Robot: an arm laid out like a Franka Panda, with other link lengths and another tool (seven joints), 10 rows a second.
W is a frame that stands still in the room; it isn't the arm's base.
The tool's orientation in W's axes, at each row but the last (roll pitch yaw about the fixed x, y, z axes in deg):
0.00, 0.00, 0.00
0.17, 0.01, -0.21
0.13, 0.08, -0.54
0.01, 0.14, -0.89
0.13, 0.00, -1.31
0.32, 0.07, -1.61
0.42, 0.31, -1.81
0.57, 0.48, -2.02
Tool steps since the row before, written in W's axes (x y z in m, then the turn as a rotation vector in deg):
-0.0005, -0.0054, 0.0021, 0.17, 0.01, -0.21
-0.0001, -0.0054, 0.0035, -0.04, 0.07, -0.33
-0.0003, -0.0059, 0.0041, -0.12, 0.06, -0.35
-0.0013, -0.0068, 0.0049, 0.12, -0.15, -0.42
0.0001, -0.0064, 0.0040, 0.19, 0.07, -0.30
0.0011, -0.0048, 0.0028, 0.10, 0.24, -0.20
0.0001, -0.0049, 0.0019, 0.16, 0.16, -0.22
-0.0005, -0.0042, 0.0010, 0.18, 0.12, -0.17
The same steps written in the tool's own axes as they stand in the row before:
-0.0005, -0.0054, 0.0021, 0.17, 0.01, -0.21
-0.0001, -0.0054, 0.0035, -0.04, 0.07, -0.33
-0.0003, -0.0059, 0.0041, -0.12, 0.06, -0.35
-0.0012, -0.0068, 0.0049, 0.12, -0.15, -0.42
0.0002, -0.0064, 0.0040, 0.19, 0.07, -0.30
0.0012, -0.0048, 0.0028, 0.09, 0.24, -0.20
0.0002, -0.0049, 0.0019, 0.16, 0.16, -0.22
-0.0004, -0.0042, 0.0010, 0.18, 0.12, -0.17

